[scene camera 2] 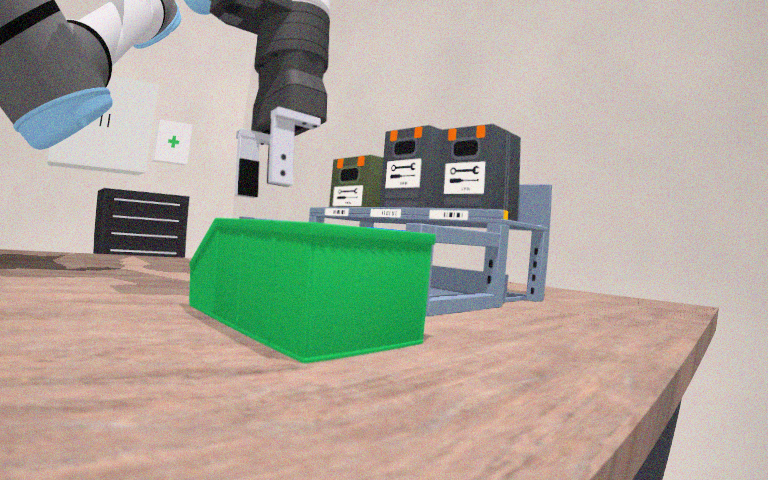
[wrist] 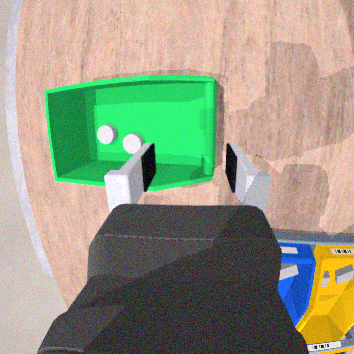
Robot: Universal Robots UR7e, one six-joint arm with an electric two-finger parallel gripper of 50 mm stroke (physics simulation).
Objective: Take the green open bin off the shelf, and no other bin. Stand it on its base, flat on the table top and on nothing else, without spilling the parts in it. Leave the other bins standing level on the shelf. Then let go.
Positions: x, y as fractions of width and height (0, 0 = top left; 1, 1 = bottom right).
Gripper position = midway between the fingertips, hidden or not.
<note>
I see my gripper (scene camera 2: 0.34, 0.40), a green bin (scene camera 2: 0.41, 0.61), a blue bin (wrist: 0.83, 0.82) and a case (scene camera 2: 0.48, 0.36).
The green bin also shows in the wrist view (wrist: 0.50, 0.32). My gripper also shows in the wrist view (wrist: 0.54, 0.44).
</note>
